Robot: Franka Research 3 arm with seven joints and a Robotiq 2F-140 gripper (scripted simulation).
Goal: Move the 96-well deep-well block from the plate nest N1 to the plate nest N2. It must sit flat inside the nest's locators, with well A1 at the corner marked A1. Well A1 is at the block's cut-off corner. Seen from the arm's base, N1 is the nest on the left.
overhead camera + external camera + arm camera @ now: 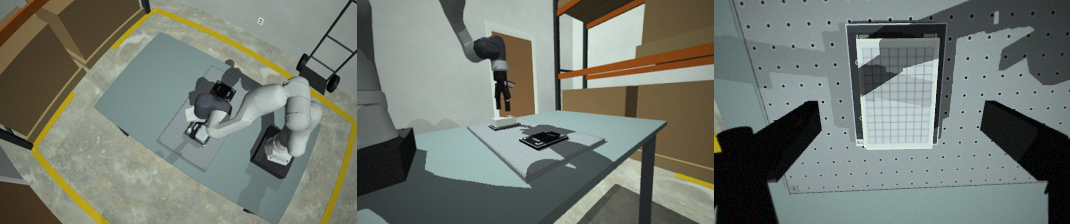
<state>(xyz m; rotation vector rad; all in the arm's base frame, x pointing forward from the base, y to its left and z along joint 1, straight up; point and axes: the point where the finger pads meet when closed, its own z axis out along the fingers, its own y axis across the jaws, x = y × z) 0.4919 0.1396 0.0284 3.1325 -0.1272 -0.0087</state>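
My hand is 8 cm above the white 96-well deep-well block. From my hand the other things lie so: black plate nest N2: 35 cm to the right, 10 cm below; plate nest N1: 10 cm below.
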